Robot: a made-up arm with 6 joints.
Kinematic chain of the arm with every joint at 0, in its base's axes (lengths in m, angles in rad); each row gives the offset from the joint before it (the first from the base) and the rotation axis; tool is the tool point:
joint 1: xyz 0 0 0.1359 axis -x
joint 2: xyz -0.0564 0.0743 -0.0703 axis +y
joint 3: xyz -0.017 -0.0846 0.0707 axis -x
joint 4: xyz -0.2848 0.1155 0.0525 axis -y
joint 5: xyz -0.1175 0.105 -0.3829 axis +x
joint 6: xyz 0 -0.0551 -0.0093 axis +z
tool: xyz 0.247 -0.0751 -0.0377
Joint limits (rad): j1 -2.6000..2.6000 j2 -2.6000..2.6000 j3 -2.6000..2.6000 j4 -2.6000..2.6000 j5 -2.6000..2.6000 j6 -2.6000..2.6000
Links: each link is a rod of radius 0.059 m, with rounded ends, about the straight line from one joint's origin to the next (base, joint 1, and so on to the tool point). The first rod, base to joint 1, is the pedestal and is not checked.
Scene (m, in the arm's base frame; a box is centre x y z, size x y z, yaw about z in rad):
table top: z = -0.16
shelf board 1: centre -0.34 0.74 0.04 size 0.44 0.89 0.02 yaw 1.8
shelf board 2: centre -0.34 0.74 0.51 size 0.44 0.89 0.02 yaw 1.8
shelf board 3: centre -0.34 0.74 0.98 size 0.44 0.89 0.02 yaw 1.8
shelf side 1: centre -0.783 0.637 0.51 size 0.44 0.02 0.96 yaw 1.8
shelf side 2: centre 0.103 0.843 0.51 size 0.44 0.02 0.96 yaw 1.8
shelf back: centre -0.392 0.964 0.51 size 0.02 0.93 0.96 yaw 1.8
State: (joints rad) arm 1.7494 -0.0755 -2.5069 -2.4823 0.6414 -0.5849
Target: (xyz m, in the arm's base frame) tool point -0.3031 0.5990 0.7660
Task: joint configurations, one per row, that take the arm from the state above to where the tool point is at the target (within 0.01 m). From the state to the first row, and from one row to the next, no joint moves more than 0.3 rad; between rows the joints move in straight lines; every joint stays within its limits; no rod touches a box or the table.
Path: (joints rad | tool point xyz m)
1: 1.7225 0.1604 -2.2943 -2.5117 0.8167 -0.6614 | -0.7691 -0.1106 0.6108
2: 1.6957 0.3962 -2.0816 -2.5412 0.9920 -0.7379 | -0.7240 0.1542 0.6837
3: 1.6688 0.6321 -1.8690 -2.5706 1.1674 -0.8144 | -0.5671 0.4084 0.7397
4: 1.6419 0.8680 -1.6564 -2.6000 1.3427 -0.8910 | -0.3031 0.5990 0.7660

